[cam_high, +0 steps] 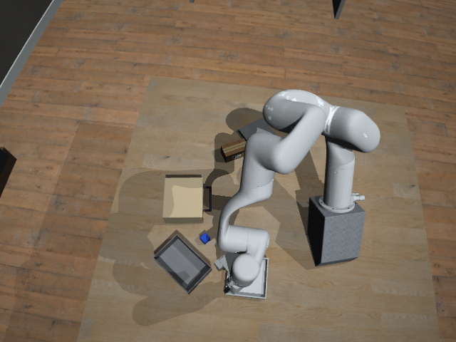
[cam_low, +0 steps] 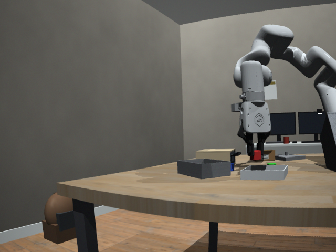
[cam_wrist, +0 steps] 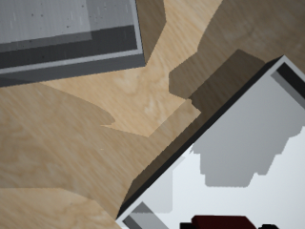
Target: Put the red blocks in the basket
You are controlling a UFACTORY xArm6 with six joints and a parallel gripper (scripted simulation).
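Right now my hand is 3 cm past the white basket, 3 cm to the left of it and 8 cm above it. Also, from my hand: grey metal box (20 cm ahead, 7 cm to the right, 7 cm below); drawer (19 cm ahead, 31 cm to the right, 6 cm below); green block (5 cm behind, 15 cm to the right, 8 cm below).
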